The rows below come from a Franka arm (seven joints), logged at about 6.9 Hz.
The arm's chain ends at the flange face. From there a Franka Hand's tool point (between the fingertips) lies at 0.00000 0.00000 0.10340 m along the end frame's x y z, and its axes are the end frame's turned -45 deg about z.
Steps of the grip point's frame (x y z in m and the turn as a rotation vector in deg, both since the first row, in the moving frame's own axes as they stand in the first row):
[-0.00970, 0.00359, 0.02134, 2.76, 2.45, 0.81]
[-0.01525, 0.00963, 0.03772, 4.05, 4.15, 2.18]
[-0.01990, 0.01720, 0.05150, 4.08, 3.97, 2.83]
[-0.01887, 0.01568, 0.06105, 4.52, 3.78, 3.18]
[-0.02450, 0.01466, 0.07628, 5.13, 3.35, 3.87]
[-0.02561, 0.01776, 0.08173, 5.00, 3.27, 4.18]
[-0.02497, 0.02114, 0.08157, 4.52, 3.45, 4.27]
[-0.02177, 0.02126, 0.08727, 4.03, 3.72, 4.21]
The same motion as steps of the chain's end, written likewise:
[-0.00397, 0.01604, 0.02155, 3.68, -0.22, 0.81]
[-0.00430, 0.02803, 0.03825, 5.80, 0.07, 2.18]
[-0.00202, 0.03649, 0.05201, 5.69, -0.08, 2.83]
[-0.00161, 0.03502, 0.06160, 5.87, -0.52, 3.18]
[-0.00506, 0.03856, 0.07687, 6.00, -1.26, 3.87]
[-0.00373, 0.04127, 0.08229, 5.85, -1.22, 4.18]
[-0.00172, 0.04280, 0.08208, 5.64, -0.76, 4.27]
[-0.00033, 0.04031, 0.08774, 5.48, -0.22, 4.21]

